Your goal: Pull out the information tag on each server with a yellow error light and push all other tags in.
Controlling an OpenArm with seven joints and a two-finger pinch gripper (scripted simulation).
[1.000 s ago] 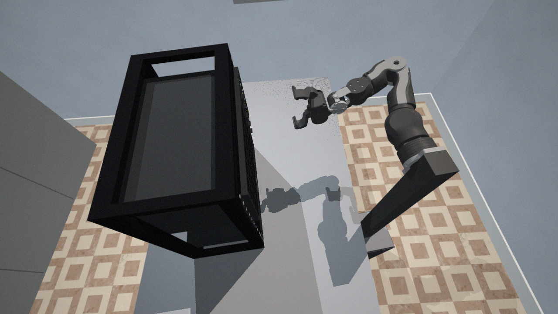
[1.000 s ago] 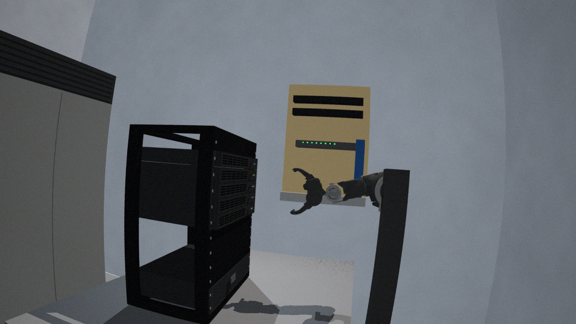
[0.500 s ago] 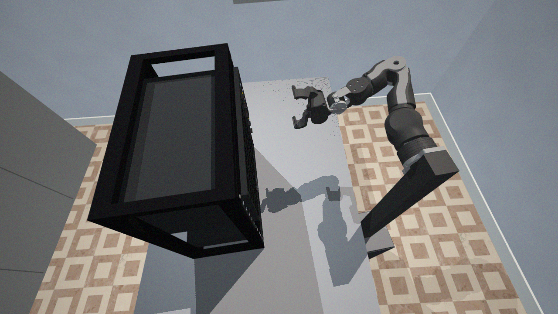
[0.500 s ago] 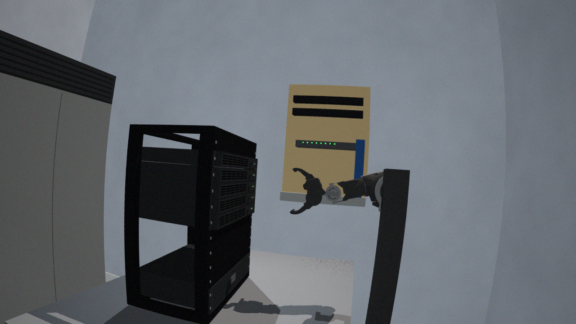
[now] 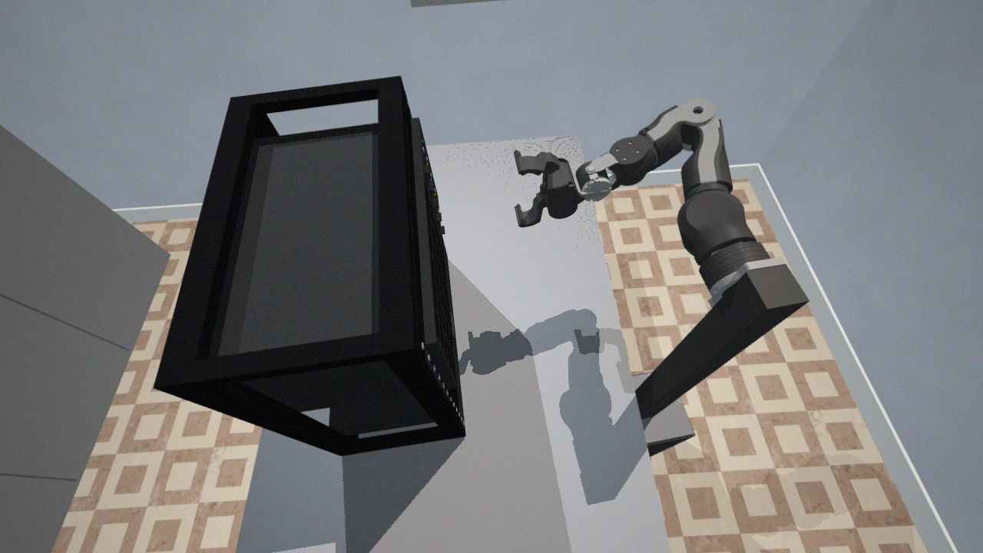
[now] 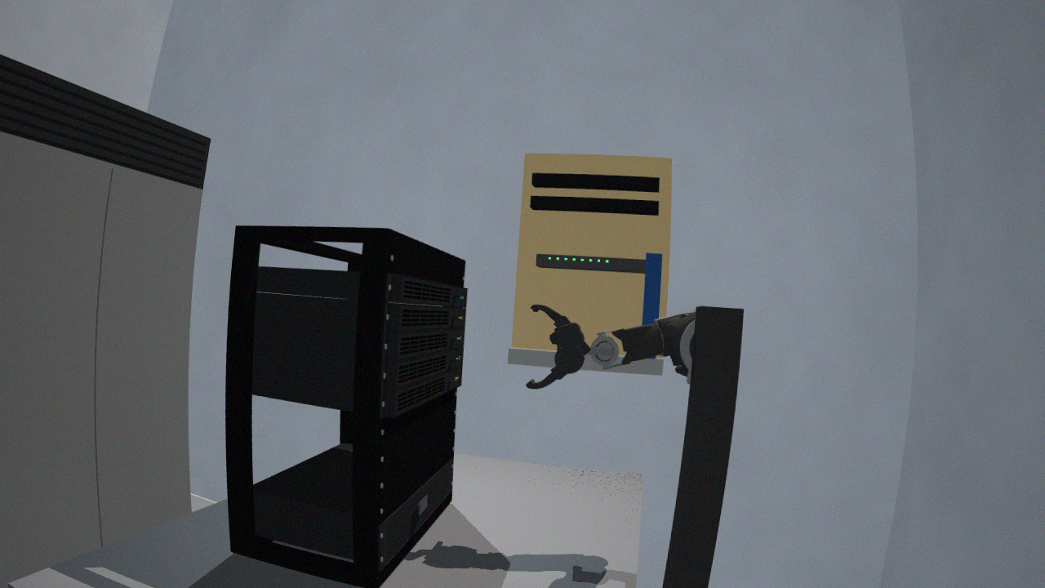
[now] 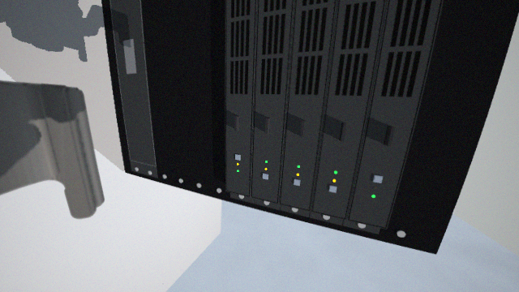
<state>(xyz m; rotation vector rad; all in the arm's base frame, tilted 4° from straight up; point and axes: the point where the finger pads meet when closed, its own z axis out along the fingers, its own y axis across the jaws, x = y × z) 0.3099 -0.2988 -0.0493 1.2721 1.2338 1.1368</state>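
Now: hand 150 mm short of the grey locate button and 80 mm to the left of it.
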